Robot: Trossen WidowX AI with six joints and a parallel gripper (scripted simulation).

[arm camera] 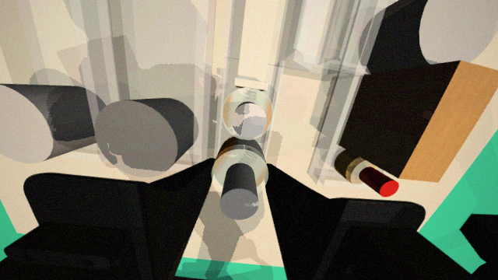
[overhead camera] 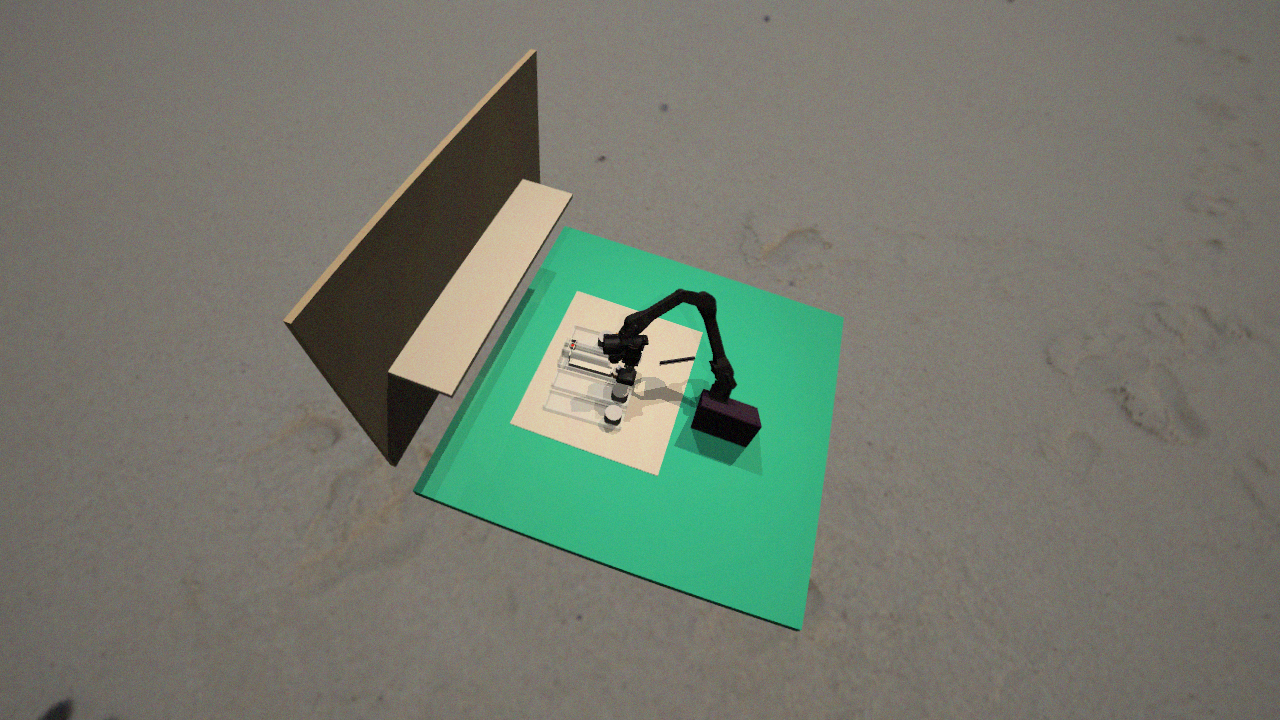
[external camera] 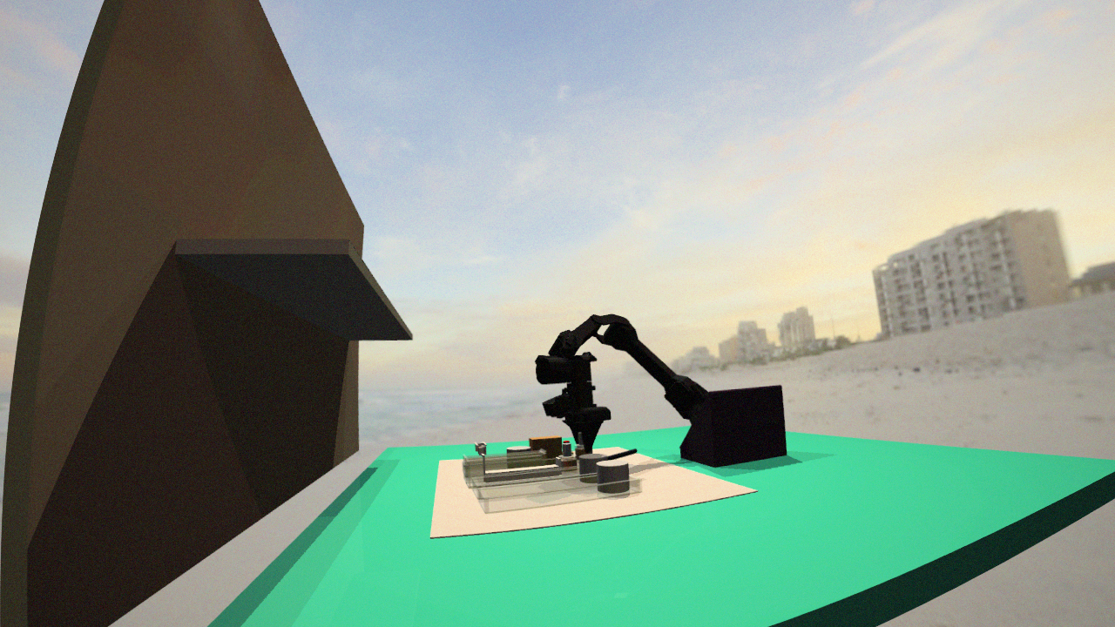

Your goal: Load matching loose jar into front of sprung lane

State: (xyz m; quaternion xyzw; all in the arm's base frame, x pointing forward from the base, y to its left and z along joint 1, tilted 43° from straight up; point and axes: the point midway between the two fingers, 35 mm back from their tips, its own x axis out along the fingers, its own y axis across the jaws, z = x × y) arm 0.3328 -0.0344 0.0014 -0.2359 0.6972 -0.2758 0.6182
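My gripper tip is now 1 cm past the small jar, 13 cm to the left of it and 2 cm above it. From my gripper tip the other things lie so: shelf (50 cm ahead, 5 cm to the right, 32 cm above); black stick (16 cm behind, 14 cm to the right, 5 cm below); brown box (5 cm ahead, 13 cm to the right, 1 cm below).
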